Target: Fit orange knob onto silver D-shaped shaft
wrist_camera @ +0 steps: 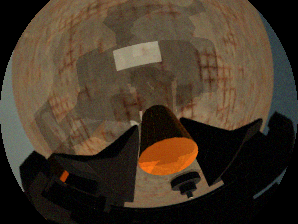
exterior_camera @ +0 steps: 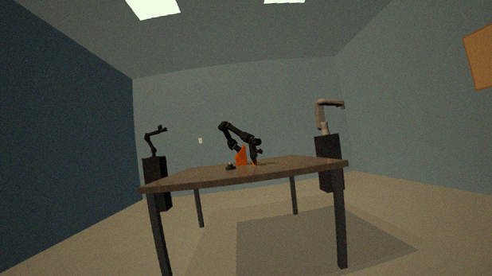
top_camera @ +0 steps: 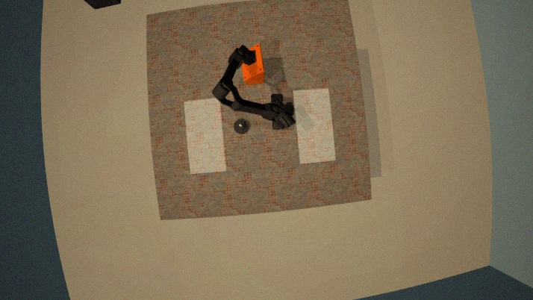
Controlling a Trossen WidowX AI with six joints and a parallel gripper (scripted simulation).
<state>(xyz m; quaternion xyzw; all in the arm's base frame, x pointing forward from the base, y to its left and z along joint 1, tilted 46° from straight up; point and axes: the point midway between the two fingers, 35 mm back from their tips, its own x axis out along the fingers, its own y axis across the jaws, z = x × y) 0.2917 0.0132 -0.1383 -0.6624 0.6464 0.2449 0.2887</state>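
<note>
My gripper tip is 3 cm below the orange knob. From my gripper tip the other things lie so: round dark pedestal: 5 cm ahead, 21 cm to the right, 2 cm above.
</note>
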